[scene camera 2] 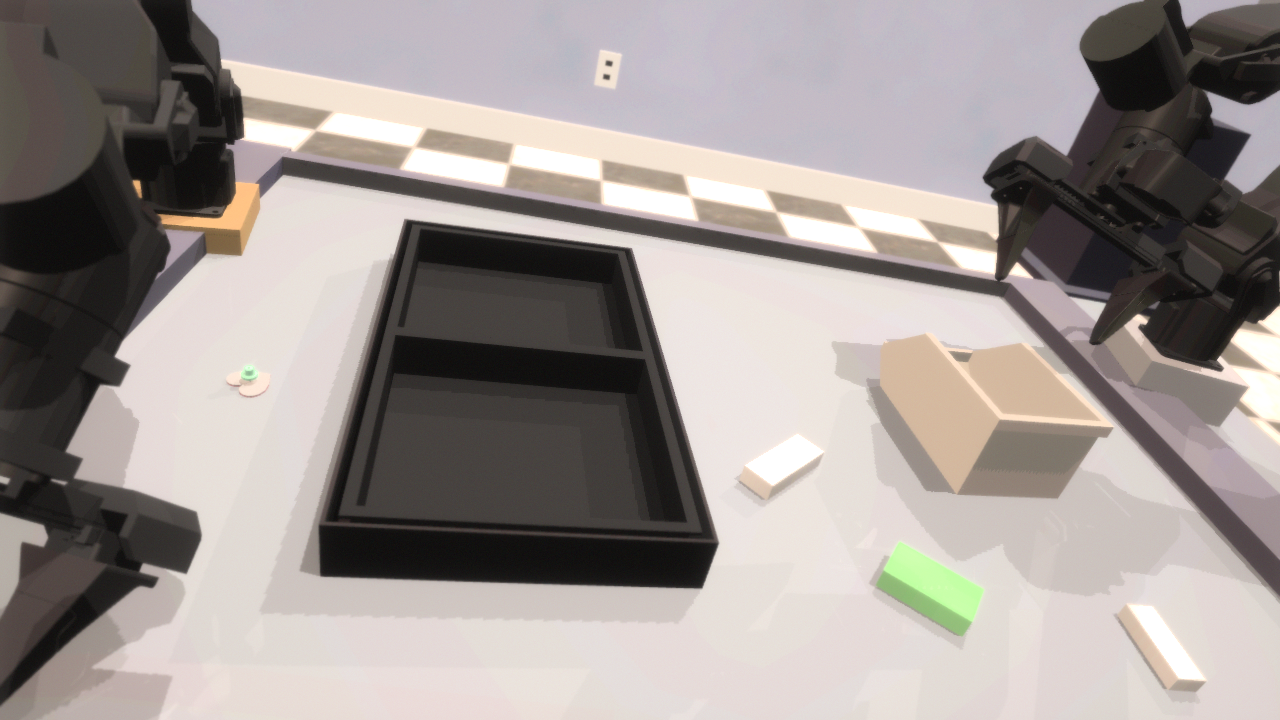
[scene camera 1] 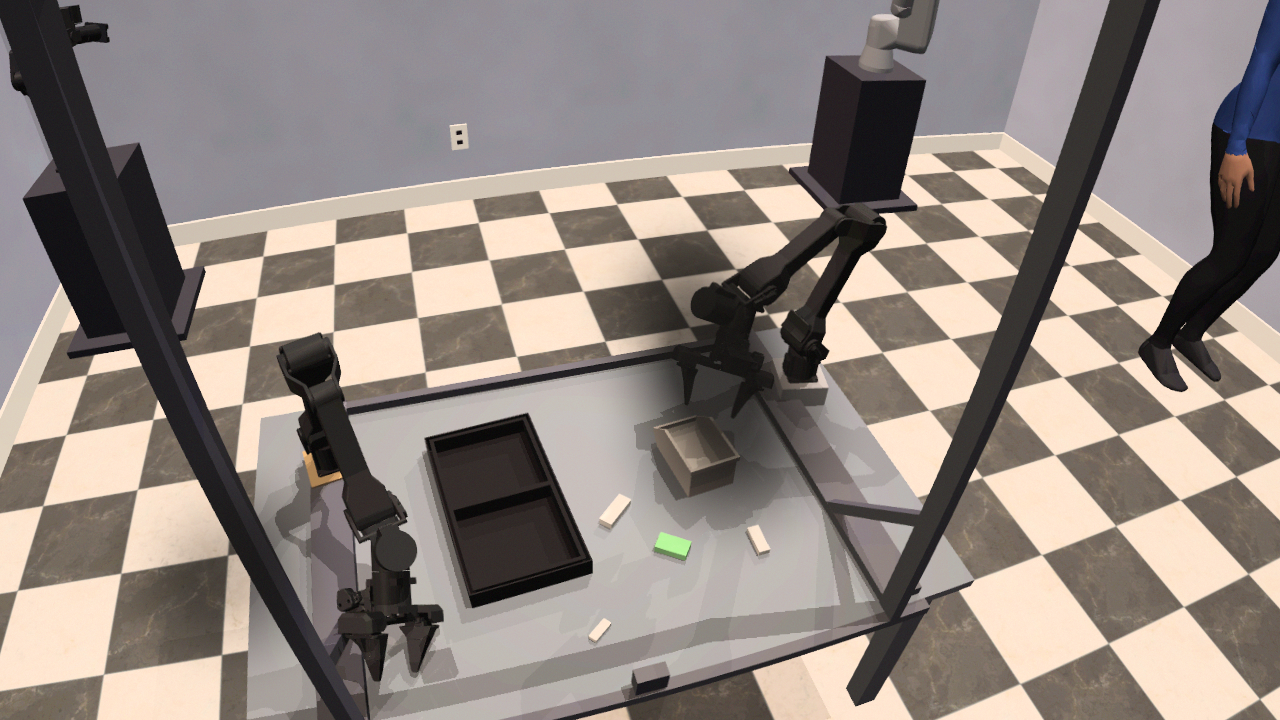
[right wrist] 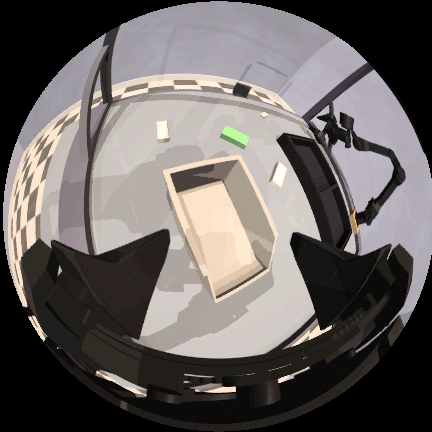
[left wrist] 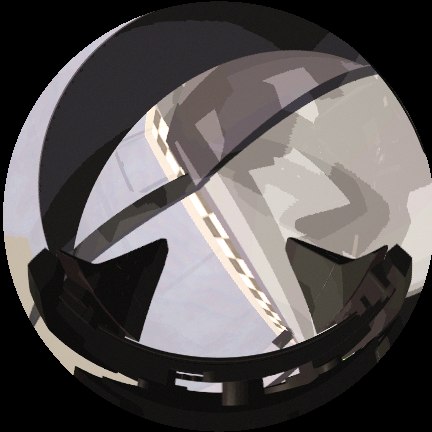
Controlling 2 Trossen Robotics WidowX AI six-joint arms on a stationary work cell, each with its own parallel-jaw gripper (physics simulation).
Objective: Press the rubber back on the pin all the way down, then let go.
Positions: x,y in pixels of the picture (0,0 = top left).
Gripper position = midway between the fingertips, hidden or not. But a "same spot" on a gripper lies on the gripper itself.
my right gripper: scene camera 2; scene camera 1 709,411; right wrist; not seen in the left wrist view (out of frame)
same spot on my right gripper: (right wrist: 113,288) = (scene camera 2: 1142,282)
